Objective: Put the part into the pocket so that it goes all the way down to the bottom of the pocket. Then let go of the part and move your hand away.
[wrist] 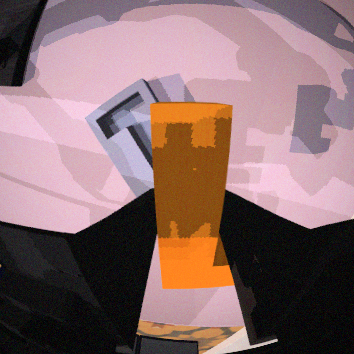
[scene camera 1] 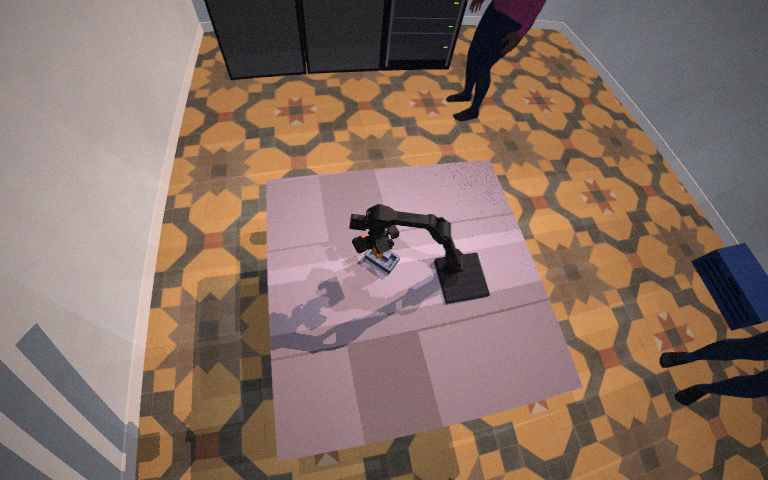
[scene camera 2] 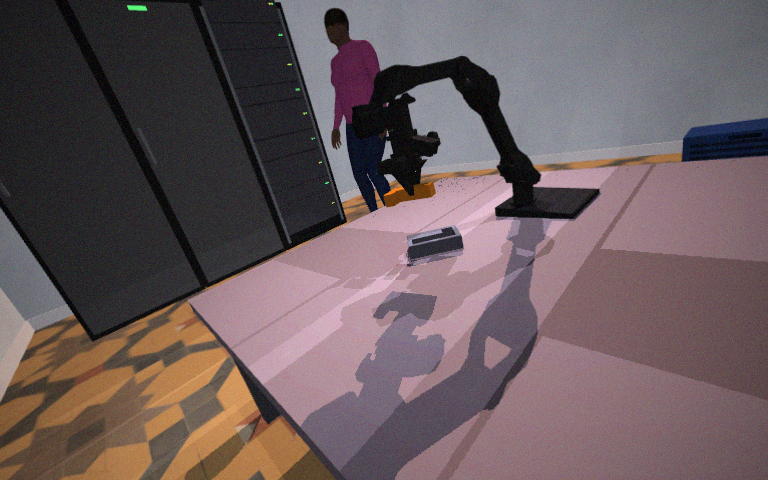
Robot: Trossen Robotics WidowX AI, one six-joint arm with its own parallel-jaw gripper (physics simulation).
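Places are measured from the arm's base along level axes (x ahead, y left, z up), in millimetres.
Pixels of known places: gripper, fingertip midpoint: point(wrist: 186, 195) point(scene camera 1: 374, 247) point(scene camera 2: 414, 193); arm's base, origin of the base link: point(scene camera 1: 452, 267) point(scene camera 2: 523, 201).
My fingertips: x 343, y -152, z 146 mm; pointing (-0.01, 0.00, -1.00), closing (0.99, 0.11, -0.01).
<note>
For each thing: its top centre in the pictures, then the offset to it from my fingertips. Level surfaces: height alone.
- orange part, middle of its top: point(wrist: 220, 228) point(scene camera 2: 407, 187) point(scene camera 1: 371, 245) dx +16, dy -5, dz +20 mm
- grey block with the pocket, middle of its top: point(wrist: 139, 144) point(scene camera 2: 432, 235) point(scene camera 1: 382, 255) dx -51, dy -7, dz -134 mm
- pink table top, its level: dz -170 mm
The orange part point(scene camera 1: 378, 254) point(scene camera 2: 400, 196) point(wrist: 192, 160) is a long block, held between the fingertips of my gripper point(scene camera 2: 412, 189) point(wrist: 186, 195), which is shut on it. The grey block with the pocket point(scene camera 1: 376, 265) point(scene camera 2: 436, 247) point(wrist: 125, 157) lies on the table top. In scene camera 2 the part hangs above table height, clearly apart from the pocket block. In the wrist view the pocket block lies beyond and left of the part, turned at an angle to it. The part hides the block's right side and some of the angled pocket.
The arm's black base plate point(scene camera 1: 467, 285) point(scene camera 2: 557, 208) stands on the pink table top point(scene camera 1: 317, 407) point(scene camera 2: 679, 220). Arm shadows cross the table. Dark server cabinets point(scene camera 1: 344, 36) point(scene camera 2: 164, 141), a person in a magenta top point(scene camera 1: 523, 12) point(scene camera 2: 355, 73) and a blue box point(scene camera 1: 736, 283) point(scene camera 2: 727, 140) are beyond the table.
</note>
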